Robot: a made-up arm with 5 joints. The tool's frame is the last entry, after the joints.
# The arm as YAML. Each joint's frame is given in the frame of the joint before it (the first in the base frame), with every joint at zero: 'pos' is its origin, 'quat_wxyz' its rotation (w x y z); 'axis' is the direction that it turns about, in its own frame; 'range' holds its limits. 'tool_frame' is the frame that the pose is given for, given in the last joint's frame.
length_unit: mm
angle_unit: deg
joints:
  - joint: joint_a
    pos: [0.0, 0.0, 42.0]
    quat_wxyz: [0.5, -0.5, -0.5, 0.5]
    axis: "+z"
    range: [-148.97, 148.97]
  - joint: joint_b
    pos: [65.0, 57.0, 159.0]
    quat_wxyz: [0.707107, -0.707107, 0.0, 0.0]
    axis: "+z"
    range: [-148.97, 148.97]
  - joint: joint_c
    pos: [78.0, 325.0, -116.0]
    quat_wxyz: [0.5, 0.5, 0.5, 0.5]
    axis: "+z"
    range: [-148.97, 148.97]
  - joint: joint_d
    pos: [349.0, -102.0, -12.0]
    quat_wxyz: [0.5, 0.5, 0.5, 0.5]
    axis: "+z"
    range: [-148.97, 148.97]
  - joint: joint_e
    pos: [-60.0, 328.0, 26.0]
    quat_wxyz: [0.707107, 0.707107, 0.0, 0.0]
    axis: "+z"
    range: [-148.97, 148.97]
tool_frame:
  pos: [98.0, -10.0, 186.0]
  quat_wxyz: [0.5, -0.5, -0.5, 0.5]
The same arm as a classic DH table. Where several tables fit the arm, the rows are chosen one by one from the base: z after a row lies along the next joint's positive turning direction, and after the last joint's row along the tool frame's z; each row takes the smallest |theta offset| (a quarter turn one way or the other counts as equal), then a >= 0, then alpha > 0; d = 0 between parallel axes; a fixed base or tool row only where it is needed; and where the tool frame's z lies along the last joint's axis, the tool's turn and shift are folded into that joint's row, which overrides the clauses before.
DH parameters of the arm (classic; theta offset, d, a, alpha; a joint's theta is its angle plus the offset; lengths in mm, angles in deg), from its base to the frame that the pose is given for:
base (fixed): -90 42 0 90
joint_a: 0 159 -65 90
joint_b: -90 -59 325 90
joint_c: -90 66 102 -90
joint_d: 0 375 60 -90
joint_e: 90 -142 10 90
tool (fixed): 180 -98 0 0
Joint limits (deg, base to tool): -148.97..148.97 -148.97..148.97 -148.97..148.97 -148.97..148.97 -148.97..148.97

